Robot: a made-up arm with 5 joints.
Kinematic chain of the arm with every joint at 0, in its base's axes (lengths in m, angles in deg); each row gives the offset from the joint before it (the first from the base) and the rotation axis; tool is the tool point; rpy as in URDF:
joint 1: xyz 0 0 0.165 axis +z
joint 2: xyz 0 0 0 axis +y
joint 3: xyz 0.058 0 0.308 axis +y
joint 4: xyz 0.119 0 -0.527 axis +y
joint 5: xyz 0.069 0 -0.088 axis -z
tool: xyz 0 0 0 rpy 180 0 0
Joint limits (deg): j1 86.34..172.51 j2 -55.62..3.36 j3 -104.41..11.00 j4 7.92..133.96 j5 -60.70..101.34
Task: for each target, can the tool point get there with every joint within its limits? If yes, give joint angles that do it. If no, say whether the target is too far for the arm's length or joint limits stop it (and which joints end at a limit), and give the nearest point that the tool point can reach.
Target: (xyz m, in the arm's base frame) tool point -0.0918 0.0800 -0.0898
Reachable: yes | joints 138.93 -1.29 -4.34 106.43 -21.87
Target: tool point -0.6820 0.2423 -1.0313
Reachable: no: too far | nearest point -0.3151 0.1120 -0.1296 | short by 0.982 m
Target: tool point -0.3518 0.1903 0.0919
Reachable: yes | joints 151.59 -39.48 -4.45 18.98 -30.16
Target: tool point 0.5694 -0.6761 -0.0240
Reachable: no: joint limits stop it (at a limit: joint 2, joint 3) | nearest point 0.0330 -0.0391 -0.0654 | short by 0.834 m
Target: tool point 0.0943 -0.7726 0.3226
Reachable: no: joint limits stop it (at a limit: joint 2, joint 3, joint 4) | nearest point 0.0054 -0.0441 -0.0323 | short by 0.815 m
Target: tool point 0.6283 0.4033 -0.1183
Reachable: no: joint limits stop it (at a limit: joint 1, joint 2) | nearest point 0.0269 0.4204 -0.0841 | short by 0.603 m
